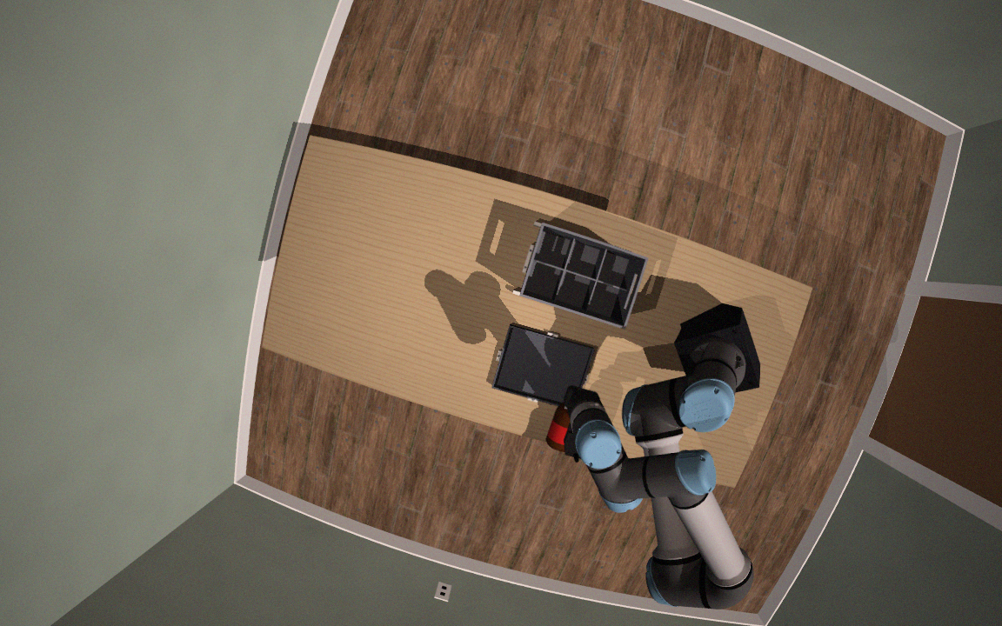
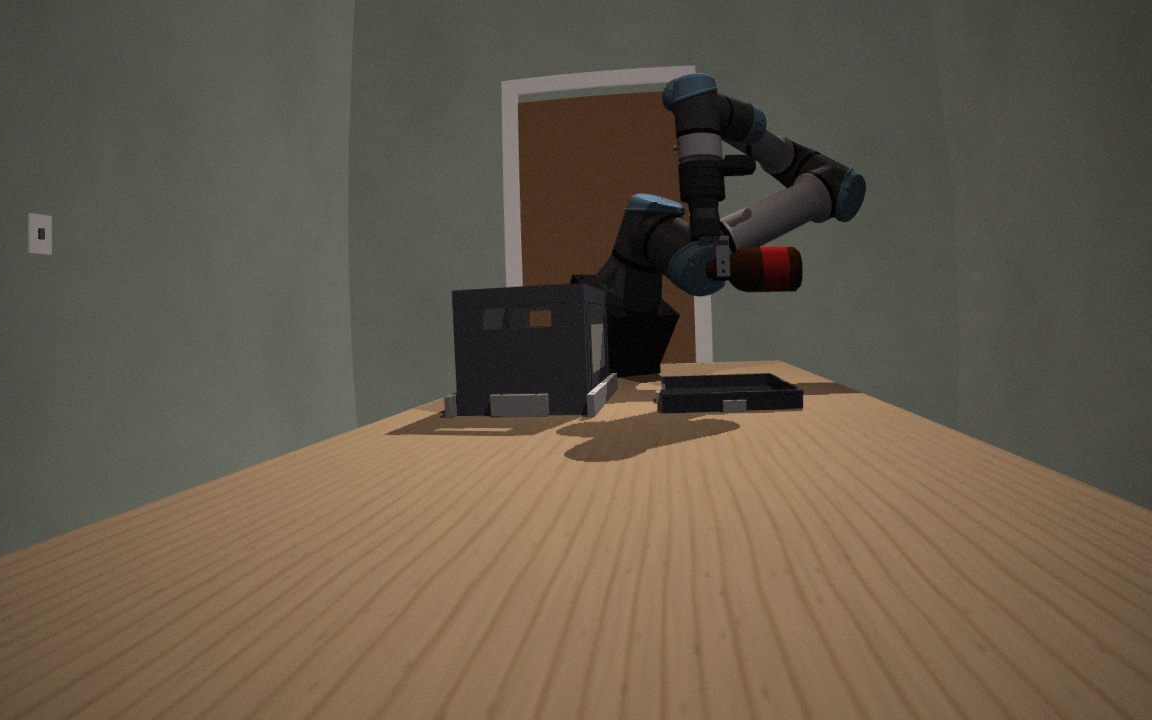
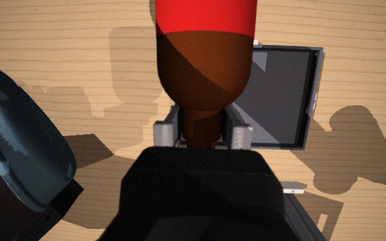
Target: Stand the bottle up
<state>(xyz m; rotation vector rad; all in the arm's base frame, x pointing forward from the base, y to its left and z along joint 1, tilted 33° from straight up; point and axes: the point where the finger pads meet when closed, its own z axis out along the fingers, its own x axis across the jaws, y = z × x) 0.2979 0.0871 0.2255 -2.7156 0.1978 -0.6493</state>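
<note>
Right now the bottle is 5 cm to the left of my hand and 1 cm below it. Round my hand: dark crate: 30 cm to the right, 12 cm below, 4 cm ahead; dark tray: 19 cm below, 8 cm ahead, 2 cm to the right.
</note>
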